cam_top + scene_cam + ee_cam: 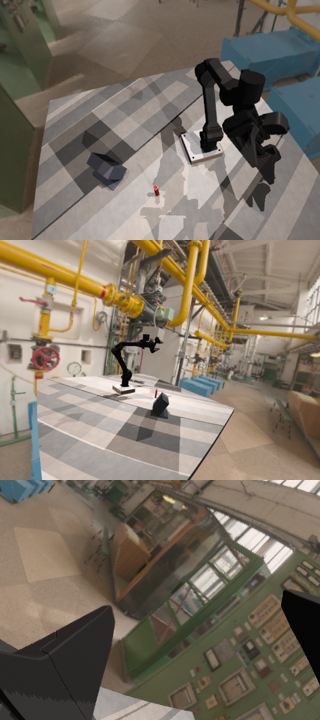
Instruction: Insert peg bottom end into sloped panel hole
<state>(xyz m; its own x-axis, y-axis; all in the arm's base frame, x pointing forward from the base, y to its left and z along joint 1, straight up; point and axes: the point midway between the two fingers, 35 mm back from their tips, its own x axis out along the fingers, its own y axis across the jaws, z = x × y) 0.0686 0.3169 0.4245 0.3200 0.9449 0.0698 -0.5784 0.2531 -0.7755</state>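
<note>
Now: the red peg 41 cm below my gripper tip, 21 cm to the right of it and 20 cm ahead of it. From my gripper tip the other things lie so: panel: 40 cm below, 38 cm ahead, 37 cm to the right.
</note>
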